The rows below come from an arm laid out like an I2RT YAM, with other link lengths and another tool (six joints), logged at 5 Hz.
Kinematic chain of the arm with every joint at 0, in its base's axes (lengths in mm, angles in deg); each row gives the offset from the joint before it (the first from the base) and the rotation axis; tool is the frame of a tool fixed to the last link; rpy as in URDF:
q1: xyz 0 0 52.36 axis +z
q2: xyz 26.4 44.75 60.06 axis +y
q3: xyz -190.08 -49.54 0 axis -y
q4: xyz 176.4 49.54 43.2 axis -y
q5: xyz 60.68 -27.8 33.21 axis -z
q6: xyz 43.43 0 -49.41 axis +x
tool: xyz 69 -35 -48 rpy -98.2 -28.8 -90
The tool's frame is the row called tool.
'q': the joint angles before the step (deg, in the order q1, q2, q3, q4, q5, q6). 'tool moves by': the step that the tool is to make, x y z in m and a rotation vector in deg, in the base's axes. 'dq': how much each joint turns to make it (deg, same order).
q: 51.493, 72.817, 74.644, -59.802, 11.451, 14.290
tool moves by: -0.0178, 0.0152, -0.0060, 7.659, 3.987, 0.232
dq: 2.421, -2.775, -2.747, 2.708, -5.325, 6.194
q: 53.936, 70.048, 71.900, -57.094, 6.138, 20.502
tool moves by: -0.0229, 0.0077, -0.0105, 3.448, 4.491, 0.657
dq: 4.025, -2.430, -4.201, 1.613, -2.737, 6.003
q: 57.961, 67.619, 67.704, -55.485, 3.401, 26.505
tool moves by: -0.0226, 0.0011, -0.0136, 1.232, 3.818, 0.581
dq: 4.419, -2.652, -5.430, 1.679, -1.105, 5.383
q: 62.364, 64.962, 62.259, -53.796, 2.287, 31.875
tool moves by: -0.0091, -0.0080, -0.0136, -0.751, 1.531, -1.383
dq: 1.005, -2.600, -5.441, 1.362, 0.434, 2.562
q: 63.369, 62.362, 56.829, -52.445, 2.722, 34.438
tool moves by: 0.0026, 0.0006, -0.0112, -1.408, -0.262, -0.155
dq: -0.049, 1.358, -2.723, 2.960, 0.794, -0.362
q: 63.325, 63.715, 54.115, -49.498, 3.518, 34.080
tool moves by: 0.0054, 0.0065, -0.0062, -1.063, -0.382, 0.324
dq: -0.050, 3.379, -0.004, 2.654, 0.515, -0.740
